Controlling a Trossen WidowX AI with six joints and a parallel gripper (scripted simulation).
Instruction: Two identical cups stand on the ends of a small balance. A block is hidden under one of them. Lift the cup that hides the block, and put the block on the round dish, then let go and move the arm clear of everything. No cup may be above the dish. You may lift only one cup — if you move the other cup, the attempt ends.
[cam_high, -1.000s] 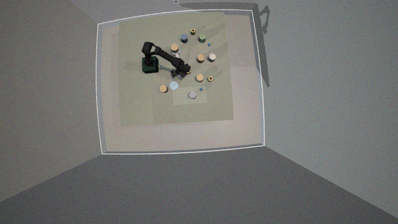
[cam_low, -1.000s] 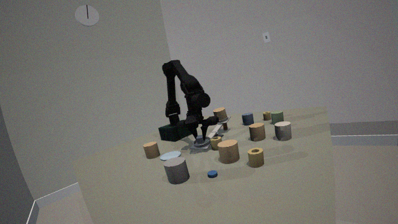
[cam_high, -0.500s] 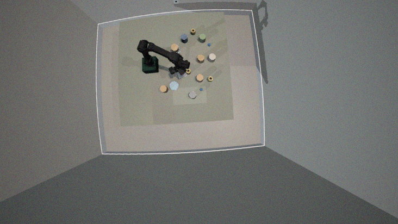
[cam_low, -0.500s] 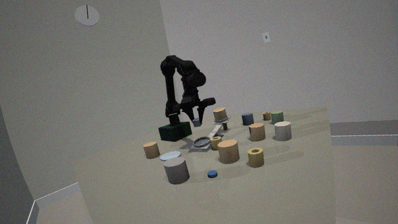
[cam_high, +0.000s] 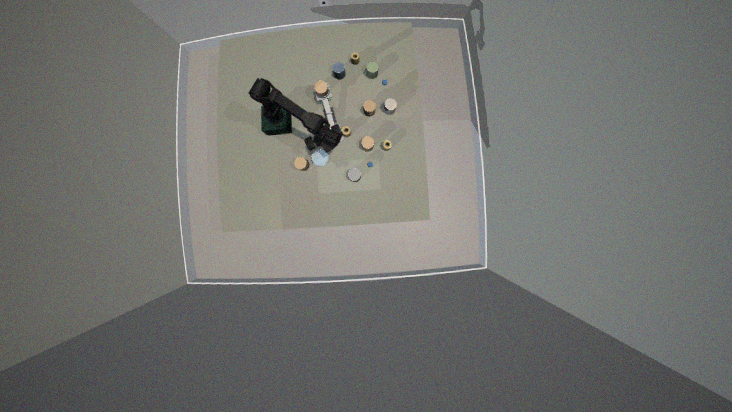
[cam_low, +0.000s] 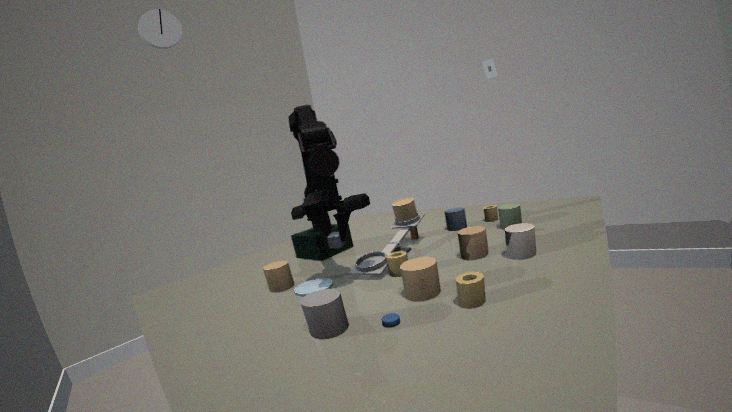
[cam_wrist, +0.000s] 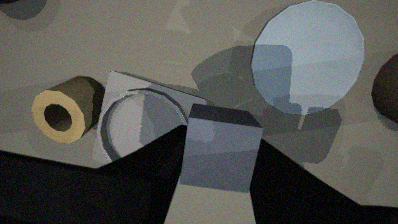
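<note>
Now: gripper tip 60 mm past the pale blue round dish, 60 mm to the left of it and 100 mm above it. From my gripper tip the other things lie so: grey block (10 mm above); then balance (10 mm ahead, 190 mm to the left, 70 mm below); then grey cylinder (120 mm ahead, 190 mm to the right, 70 mm below).
</note>
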